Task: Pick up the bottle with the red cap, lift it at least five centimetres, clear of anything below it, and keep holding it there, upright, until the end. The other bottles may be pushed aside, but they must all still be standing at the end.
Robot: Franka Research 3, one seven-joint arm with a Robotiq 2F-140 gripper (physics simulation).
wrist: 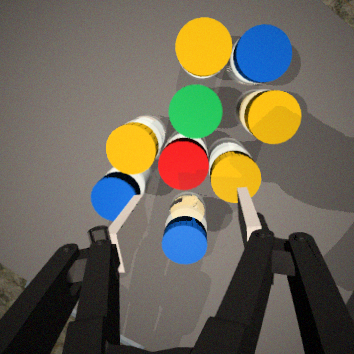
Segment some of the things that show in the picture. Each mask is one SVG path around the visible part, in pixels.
The gripper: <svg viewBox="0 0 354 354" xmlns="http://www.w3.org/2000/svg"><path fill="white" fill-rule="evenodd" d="M354 323L313 237L306 232L290 233L288 239L275 237L274 233L268 229L263 215L255 211L247 187L236 187L238 221L244 250L215 316L207 318L194 346L148 351L131 345L120 345L118 272L125 271L148 225L143 194L137 194L131 197L109 227L98 225L87 231L90 242L89 247L78 249L77 244L66 243L53 253L0 318L0 354L50 354L77 300L75 319L68 322L61 354L254 354L270 286L273 284L273 273L287 275L304 354L354 354Z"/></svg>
A yellow-capped bottle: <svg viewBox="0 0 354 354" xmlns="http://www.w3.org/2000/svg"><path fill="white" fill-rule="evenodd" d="M222 137L215 140L207 150L210 183L213 191L219 198L228 202L237 202L236 187L247 187L250 197L253 196L259 188L261 174L250 154L238 140L232 137Z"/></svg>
A yellow-capped bottle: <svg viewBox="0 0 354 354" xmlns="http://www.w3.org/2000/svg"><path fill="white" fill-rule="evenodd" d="M158 117L149 114L138 116L117 127L109 134L105 147L106 155L110 163L117 170L127 174L136 174L146 170L152 164L167 138L166 127Z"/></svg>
A blue-capped bottle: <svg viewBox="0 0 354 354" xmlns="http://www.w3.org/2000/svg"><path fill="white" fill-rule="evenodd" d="M184 191L176 194L170 201L161 246L164 254L169 259L177 263L188 264L199 260L206 251L206 209L203 199L198 194Z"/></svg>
A yellow-capped bottle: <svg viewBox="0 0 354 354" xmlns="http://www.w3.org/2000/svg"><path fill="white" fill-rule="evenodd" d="M198 17L188 21L179 30L175 41L175 52L181 67L190 77L205 80L217 74L227 63L231 54L232 43L229 32L222 23L210 17Z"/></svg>
